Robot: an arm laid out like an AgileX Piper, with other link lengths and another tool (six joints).
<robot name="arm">
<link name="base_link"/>
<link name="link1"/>
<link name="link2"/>
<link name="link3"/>
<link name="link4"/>
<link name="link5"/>
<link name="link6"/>
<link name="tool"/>
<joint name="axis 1" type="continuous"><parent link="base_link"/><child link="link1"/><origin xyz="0 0 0.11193" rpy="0 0 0"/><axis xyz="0 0 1"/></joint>
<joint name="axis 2" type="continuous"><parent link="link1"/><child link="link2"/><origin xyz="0 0 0" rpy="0 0 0"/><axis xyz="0 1 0"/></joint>
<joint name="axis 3" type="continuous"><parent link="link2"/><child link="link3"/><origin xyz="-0.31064 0 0.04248" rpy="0 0 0"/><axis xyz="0 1 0"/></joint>
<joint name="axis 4" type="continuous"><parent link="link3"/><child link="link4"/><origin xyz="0.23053 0 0.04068" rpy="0 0 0"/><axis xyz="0.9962 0 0.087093"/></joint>
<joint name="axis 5" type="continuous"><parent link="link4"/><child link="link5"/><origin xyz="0 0 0" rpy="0 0 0"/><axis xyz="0 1 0"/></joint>
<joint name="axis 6" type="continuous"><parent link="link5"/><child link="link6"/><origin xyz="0.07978 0 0.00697" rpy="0 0 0"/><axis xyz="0.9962 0 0.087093"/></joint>
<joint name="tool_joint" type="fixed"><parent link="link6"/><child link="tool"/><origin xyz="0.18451 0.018 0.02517" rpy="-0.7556 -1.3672 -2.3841"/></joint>
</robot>
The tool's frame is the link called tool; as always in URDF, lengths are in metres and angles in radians. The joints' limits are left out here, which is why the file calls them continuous.
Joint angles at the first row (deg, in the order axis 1, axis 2, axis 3, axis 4, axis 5, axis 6):
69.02, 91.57, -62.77, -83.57, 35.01, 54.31
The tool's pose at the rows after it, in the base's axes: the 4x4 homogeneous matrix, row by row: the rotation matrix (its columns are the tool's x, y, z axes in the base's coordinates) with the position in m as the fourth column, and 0 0 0 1 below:
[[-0.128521, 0.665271, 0.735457, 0.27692], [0.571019, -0.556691, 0.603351, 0.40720], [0.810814, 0.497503, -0.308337, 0.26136], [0, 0, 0, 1]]
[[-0.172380, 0.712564, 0.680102, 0.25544], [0.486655, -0.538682, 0.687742, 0.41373], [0.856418, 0.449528, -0.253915, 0.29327], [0, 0, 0, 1]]
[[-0.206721, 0.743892, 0.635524, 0.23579], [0.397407, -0.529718, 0.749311, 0.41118], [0.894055, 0.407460, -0.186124, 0.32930], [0, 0, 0, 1]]
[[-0.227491, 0.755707, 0.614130, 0.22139], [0.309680, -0.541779, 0.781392, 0.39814], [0.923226, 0.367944, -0.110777, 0.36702], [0, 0, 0, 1]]
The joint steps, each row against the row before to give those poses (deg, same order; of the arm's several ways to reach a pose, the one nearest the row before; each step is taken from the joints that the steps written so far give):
0.00, -3.24, 0.02, -0.04, -5.49, 0.58
0.00, -3.91, 0.02, -0.01, -5.25, 0.20
0.00, -4.38, 0.02, 0.38, -3.94, 0.11
-0.01, -4.76, 0.02, 0.84, -1.93, 0.08

